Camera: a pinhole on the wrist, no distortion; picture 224 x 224 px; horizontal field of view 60.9 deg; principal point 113.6 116.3 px. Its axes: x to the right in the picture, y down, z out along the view. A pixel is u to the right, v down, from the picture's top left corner.
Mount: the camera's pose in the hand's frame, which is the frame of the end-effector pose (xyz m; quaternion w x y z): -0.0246 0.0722 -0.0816 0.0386 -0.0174 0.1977 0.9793
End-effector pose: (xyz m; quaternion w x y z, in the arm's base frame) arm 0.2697 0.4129 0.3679 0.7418 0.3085 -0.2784 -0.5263
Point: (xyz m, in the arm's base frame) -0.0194 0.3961 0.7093
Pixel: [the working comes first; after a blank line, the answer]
In the camera's frame: -0.0121 0.1988 0.4818

109 195
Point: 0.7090 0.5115 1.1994
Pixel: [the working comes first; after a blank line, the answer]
In the camera's frame: -0.0875 -0.6770 0.5889

outside the picture
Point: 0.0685 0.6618 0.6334
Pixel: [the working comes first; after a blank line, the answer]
In the camera's frame: 0.2335 0.0978 0.3654

outside the picture
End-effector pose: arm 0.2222 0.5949 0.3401 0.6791 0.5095 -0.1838 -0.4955
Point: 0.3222 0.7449 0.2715
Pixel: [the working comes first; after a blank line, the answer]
In the camera's frame: 0.0416 0.0437 -0.1232

behind the camera
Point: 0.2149 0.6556 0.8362
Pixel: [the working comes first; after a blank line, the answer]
In the camera's frame: 0.1686 -0.2145 0.3824

198 9
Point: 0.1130 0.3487 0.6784
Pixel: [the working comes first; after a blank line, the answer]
In the camera's frame: -0.1108 -0.0016 0.4608

68 116
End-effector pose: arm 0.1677 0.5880 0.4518 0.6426 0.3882 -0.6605 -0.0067
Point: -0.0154 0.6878 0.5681
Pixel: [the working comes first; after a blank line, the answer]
In the camera's frame: -0.0453 -0.0756 0.2125

73 49
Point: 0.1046 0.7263 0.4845
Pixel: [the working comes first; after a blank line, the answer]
In the camera's frame: 0.0298 -0.0407 0.0860

180 26
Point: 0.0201 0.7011 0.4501
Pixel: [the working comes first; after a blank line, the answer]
In the camera's frame: 0.0524 -0.0105 0.1728

171 105
